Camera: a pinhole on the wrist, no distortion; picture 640 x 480 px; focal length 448.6 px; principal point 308.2 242.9 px. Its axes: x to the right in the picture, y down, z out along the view. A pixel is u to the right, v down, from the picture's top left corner.
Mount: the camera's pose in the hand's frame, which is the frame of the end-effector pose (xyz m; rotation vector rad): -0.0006 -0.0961 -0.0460 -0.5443 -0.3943 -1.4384
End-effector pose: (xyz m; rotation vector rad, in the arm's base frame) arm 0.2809 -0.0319 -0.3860 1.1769 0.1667 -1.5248
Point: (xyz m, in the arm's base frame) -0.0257 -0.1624 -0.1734
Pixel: 618.0 23.2
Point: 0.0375 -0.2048 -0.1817
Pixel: 526.0 101.1
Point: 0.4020 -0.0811 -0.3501
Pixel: outside the picture
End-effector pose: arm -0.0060 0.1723 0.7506 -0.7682 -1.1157 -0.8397
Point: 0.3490 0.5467 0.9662
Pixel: 75.8 412.2
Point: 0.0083 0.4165 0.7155
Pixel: 225.2 116.7
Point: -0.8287 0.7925 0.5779
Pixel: outside the picture
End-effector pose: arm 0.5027 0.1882 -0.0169 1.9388 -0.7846 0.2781
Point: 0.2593 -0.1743 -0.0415
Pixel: 258.5 173.1
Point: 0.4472 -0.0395 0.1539
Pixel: 96.0 420.7
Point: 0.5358 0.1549 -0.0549
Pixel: 326.8 295.9
